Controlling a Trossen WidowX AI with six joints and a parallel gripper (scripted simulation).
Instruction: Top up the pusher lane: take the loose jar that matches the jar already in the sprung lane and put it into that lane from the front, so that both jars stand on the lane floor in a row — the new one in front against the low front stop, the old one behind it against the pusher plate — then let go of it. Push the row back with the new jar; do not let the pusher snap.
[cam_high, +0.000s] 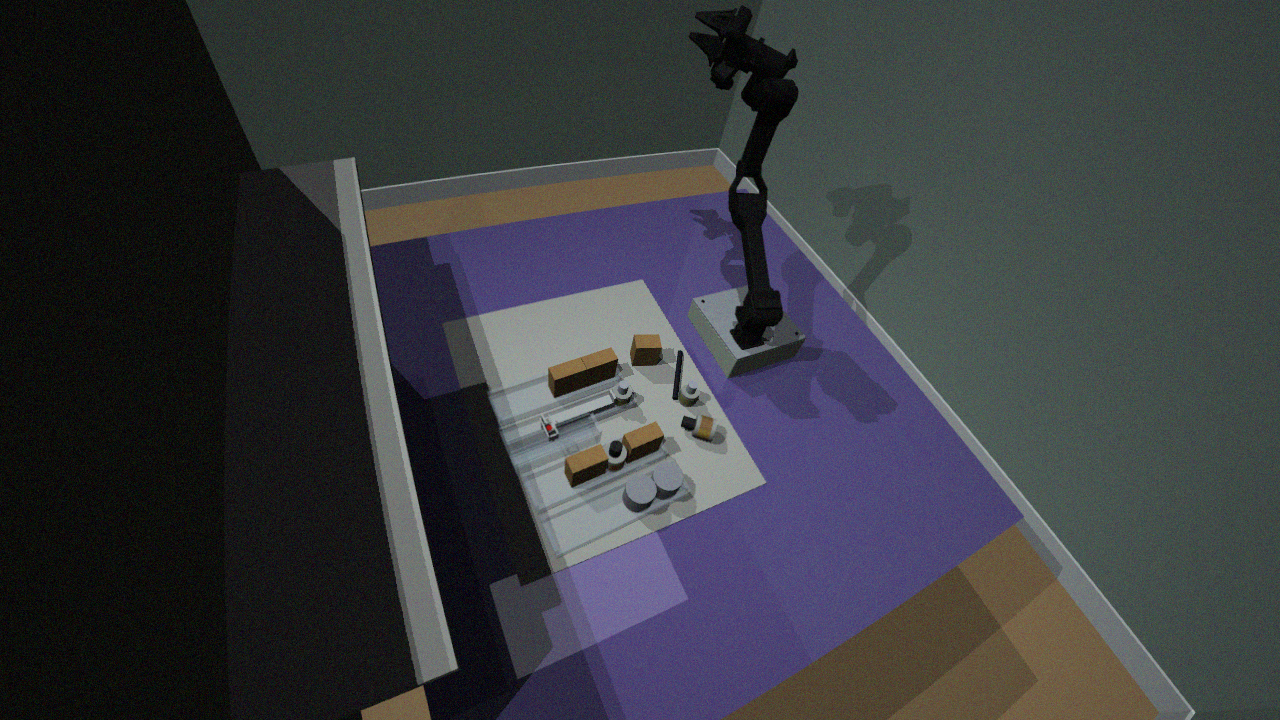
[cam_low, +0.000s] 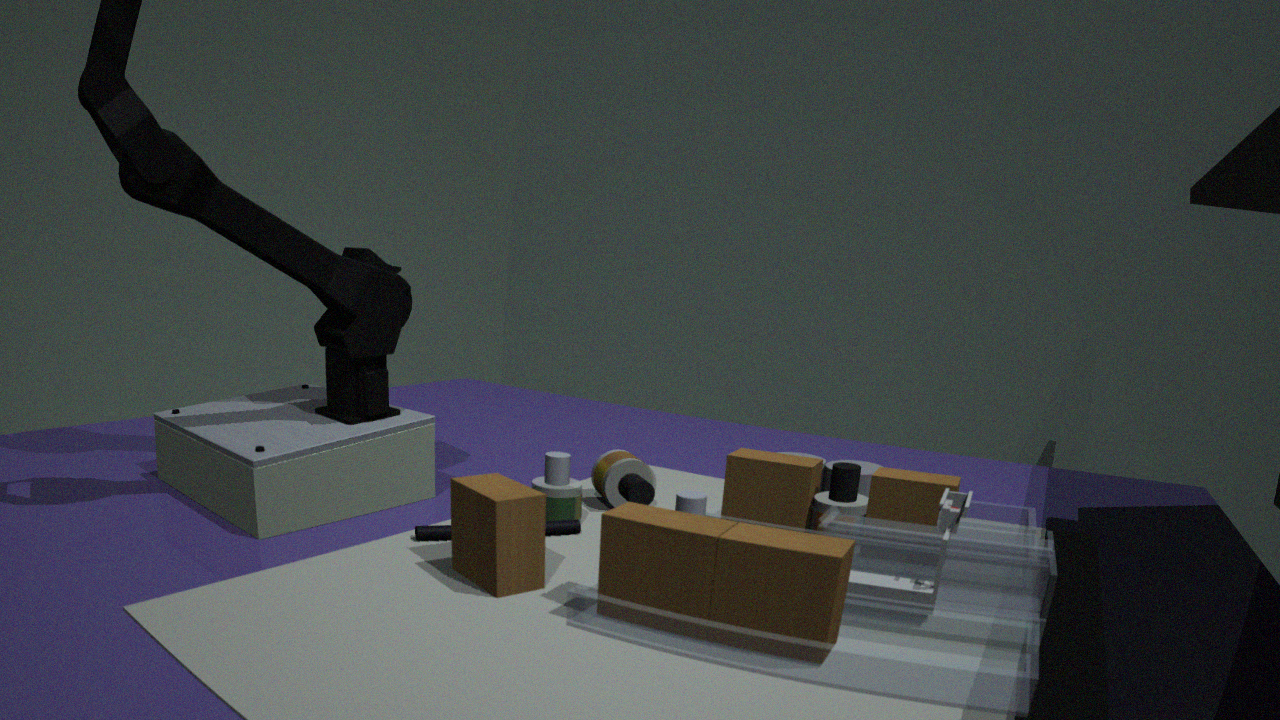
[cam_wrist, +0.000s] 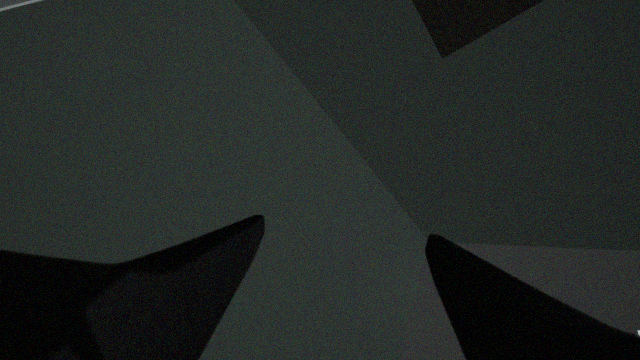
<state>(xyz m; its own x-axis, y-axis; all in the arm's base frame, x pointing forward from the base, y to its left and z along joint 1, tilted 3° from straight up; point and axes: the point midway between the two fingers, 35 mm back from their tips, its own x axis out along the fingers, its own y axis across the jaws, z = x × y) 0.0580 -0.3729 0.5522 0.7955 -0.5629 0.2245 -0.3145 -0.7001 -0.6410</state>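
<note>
Now: the black rod 90 mm ahead of my gripper tip, 440 mm to the left of it and 600 mm below it. The rest, counted from my gripper tip: red mark (430 mm ahead, 530 mm to the left, 540 mm below); pusher plate (350 mm ahead, 510 mm to the left, 560 mm below); brown box (150 mm ahead, 370 mm to the left, 570 mm below).
</note>
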